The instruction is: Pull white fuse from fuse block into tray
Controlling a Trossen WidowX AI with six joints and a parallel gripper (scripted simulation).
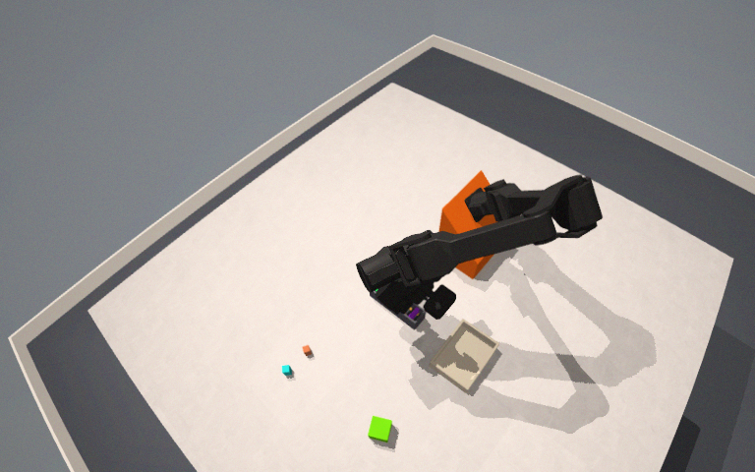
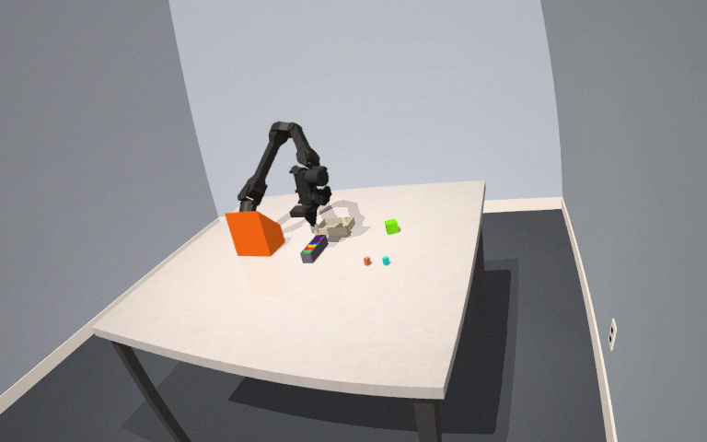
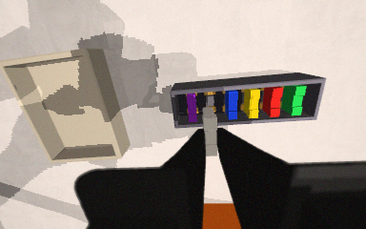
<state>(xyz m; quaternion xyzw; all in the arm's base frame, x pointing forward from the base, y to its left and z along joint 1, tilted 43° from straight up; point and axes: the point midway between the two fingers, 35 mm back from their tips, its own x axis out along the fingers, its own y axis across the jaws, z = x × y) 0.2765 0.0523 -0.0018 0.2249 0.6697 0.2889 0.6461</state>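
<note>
The tray lies 160 mm to the left of my gripper tip, 90 mm below it and 10 mm behind it. Round my gripper tip: white fuse: 10 mm below; then blue fuse: 70 mm below, 30 mm to the right; then purple fuse: 70 mm below, 10 mm to the left.
</note>
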